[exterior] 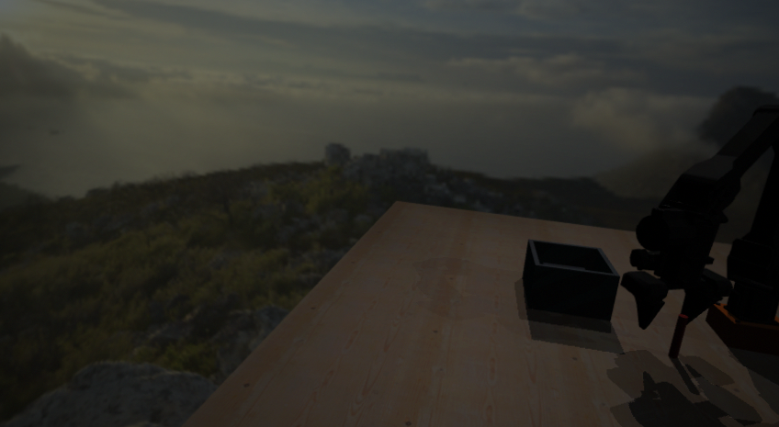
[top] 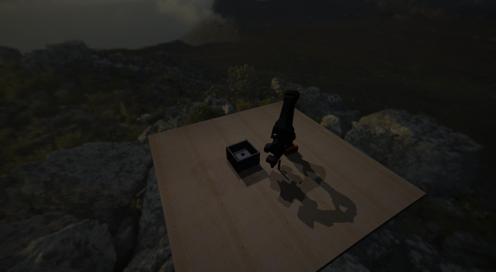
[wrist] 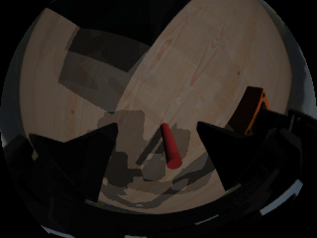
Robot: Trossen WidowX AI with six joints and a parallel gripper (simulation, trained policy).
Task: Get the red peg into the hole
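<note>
Right now the red peg is 2 cm behind my gripper tip, 2 cm to the left of it and 1 cm below it. The rest, counted from my gripper tip: dark box (13 cm ahead, 17 cm to the right, 2 cm below); grey plate (13 cm ahead, 17 cm to the right).
</note>
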